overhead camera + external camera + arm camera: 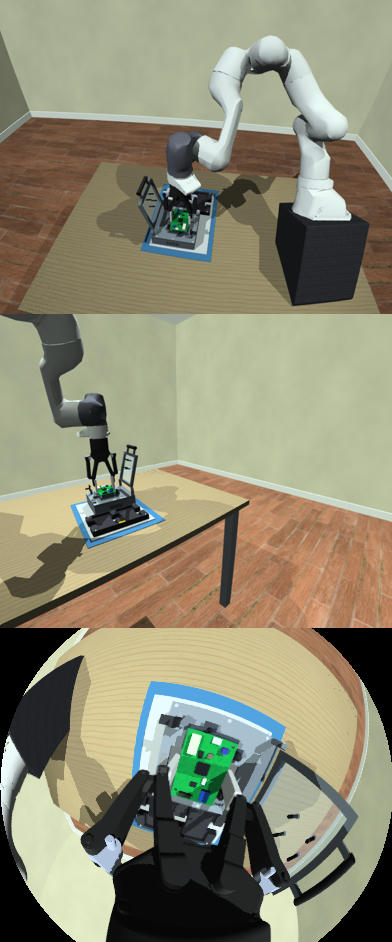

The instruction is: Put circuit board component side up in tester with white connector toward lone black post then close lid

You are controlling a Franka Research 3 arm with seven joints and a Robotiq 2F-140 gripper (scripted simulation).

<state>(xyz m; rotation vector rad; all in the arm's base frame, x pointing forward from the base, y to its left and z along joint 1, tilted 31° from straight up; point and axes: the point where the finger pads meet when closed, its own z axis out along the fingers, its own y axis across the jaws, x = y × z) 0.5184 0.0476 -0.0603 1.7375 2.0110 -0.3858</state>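
Now: the green circuit board 2 cm below my hand. From my hand the other things lie so: lid 12 cm ahead, 1 cm to the left, 8 cm above.
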